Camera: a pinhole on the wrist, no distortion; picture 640 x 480 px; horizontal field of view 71.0 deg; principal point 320.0 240.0 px. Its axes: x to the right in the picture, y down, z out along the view. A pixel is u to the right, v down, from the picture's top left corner.
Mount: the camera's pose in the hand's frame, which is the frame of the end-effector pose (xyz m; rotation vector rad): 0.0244 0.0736 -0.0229 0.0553 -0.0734 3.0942
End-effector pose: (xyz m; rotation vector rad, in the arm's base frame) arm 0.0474 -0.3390 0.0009 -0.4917 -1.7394 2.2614
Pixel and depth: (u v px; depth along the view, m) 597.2 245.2 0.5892
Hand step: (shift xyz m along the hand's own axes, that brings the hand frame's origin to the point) -0.3190 0.0548 0.5783
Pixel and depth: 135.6 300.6 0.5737
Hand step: 0.2760 -0.0420 0.5375
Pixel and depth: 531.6 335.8 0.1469
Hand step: -0.0412 0.0383 0.1248
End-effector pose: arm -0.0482 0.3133 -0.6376 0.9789 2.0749 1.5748
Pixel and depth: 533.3 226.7 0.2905
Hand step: -0.1030 0.0744 0.2726
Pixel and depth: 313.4 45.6 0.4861
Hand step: 0.0582 0.2600 0.4719
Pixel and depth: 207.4 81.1 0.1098
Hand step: 0.0575 0.1059 0.0875
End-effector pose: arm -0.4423 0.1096 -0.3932 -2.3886 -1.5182 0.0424
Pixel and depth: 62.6 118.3 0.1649
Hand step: 0.1267 0.1060 0.1403
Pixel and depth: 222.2 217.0 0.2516
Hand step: 0.0885 0.0719 0.2268
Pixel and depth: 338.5 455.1 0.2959
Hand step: 0.0158 -0.0817 0.2663
